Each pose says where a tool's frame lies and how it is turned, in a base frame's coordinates. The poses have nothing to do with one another.
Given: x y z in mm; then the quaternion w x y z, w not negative.
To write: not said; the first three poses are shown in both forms.
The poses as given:
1: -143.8 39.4 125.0 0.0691 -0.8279 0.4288 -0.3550
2: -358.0 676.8 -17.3 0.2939 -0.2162 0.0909 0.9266
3: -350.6 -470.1 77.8 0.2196 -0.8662 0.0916 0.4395
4: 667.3 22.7 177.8 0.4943 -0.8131 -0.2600 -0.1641
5: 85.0 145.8 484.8 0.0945 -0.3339 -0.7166 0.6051
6: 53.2 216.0 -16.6 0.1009 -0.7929 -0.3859 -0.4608
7: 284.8 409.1 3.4 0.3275 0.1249 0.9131 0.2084
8: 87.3 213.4 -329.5 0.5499 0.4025 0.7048 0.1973
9: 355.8 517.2 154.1 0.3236 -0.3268 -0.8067 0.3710
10: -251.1 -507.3 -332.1 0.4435 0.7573 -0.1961 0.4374
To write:
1: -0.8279 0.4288 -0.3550 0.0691 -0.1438 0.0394 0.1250
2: -0.2162 0.0909 0.9266 0.2939 -0.3580 0.6768 -0.0173
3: -0.8662 0.0916 0.4395 0.2196 -0.3506 -0.4701 0.0778
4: -0.8131 -0.2600 -0.1641 0.4943 0.6673 0.0227 0.1778
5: -0.3339 -0.7166 0.6051 0.0945 0.0850 0.1458 0.4848
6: -0.7929 -0.3859 -0.4608 0.1009 0.0532 0.2160 -0.0166
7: 0.1249 0.9131 0.2084 0.3275 0.2848 0.4091 0.0034
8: 0.4025 0.7048 0.1973 0.5499 0.0873 0.2134 -0.3295
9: -0.3268 -0.8067 0.3710 0.3236 0.3558 0.5172 0.1541
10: 0.7573 -0.1961 0.4374 0.4435 -0.2511 -0.5073 -0.3321
